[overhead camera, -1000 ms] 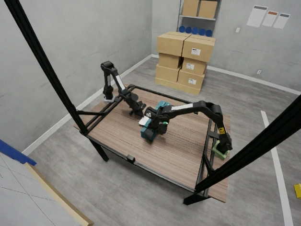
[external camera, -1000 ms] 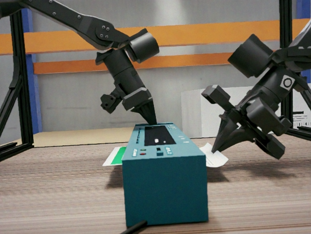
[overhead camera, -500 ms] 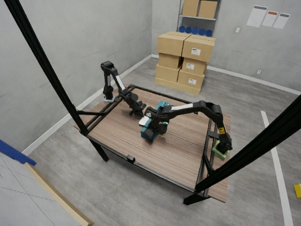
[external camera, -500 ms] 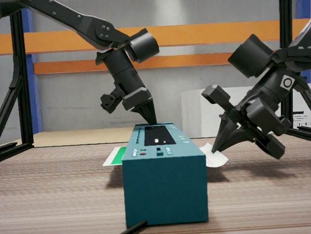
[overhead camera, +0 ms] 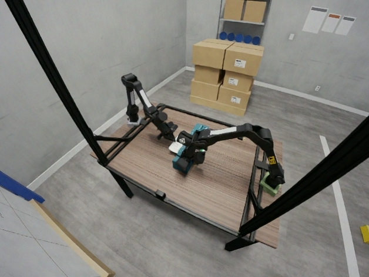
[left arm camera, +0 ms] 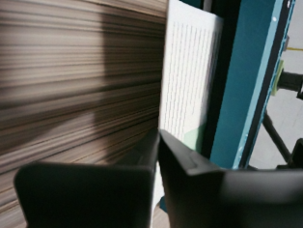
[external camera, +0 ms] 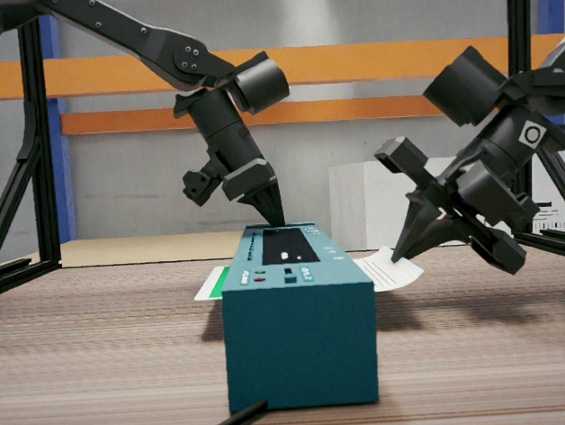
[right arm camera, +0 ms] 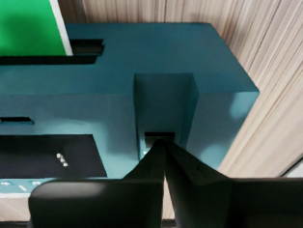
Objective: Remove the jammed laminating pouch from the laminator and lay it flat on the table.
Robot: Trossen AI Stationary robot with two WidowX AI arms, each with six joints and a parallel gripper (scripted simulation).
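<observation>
Right now the dark key is 1 cm to the left of my right hand and 4 cm below it. Also, from my right hand: green-edged end (13 cm ahead, 4 cm to the right, 6 cm below); plug (44 cm ahead, 24 cm to the right, 9 cm below).
</observation>
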